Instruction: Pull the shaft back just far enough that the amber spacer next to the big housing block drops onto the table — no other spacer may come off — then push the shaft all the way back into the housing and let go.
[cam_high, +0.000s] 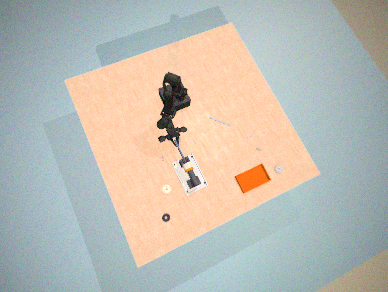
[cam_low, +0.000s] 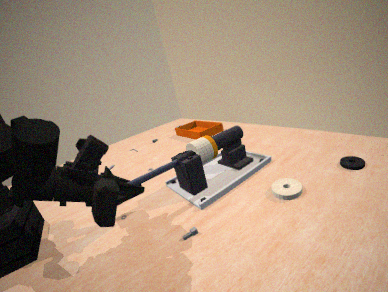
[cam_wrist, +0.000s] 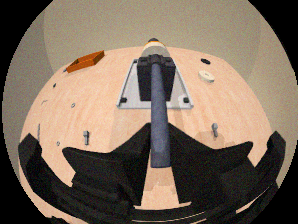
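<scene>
Right now my gripper tip is 70 mm short of the shaft and 20 mm below it. Round my gripper tip: cream washer: 200 mm ahead, 180 mm to the right, 60 mm below; then black washer: 350 mm ahead, 270 mm to the right, 60 mm below; then amber spacer: 170 mm ahead, 20 mm above, 10 mm to the right.
</scene>
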